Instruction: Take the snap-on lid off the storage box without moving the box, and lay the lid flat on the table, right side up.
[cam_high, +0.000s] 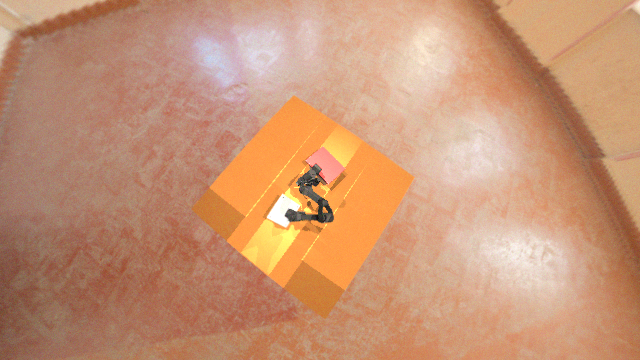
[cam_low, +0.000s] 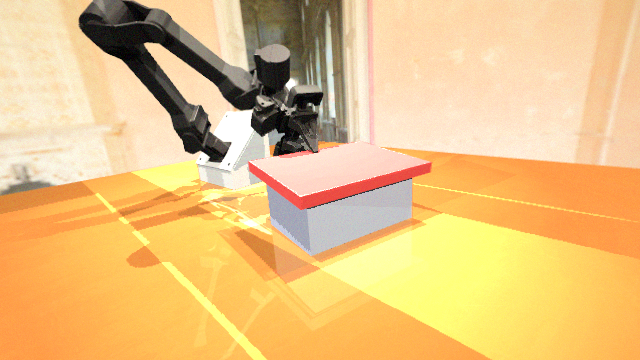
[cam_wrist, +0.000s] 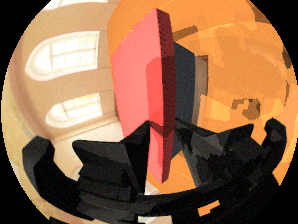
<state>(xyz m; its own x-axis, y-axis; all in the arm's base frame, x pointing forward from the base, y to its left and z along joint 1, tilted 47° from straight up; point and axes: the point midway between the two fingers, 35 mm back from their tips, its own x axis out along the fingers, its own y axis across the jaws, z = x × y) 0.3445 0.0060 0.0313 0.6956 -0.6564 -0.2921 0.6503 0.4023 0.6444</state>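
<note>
The red lid lies 7 cm ahead of my gripper tip and 2 cm to the right of it. The rest, counted from my gripper tip: grey storage box 7 cm ahead, 6 cm below, 2 cm to the right.
</note>
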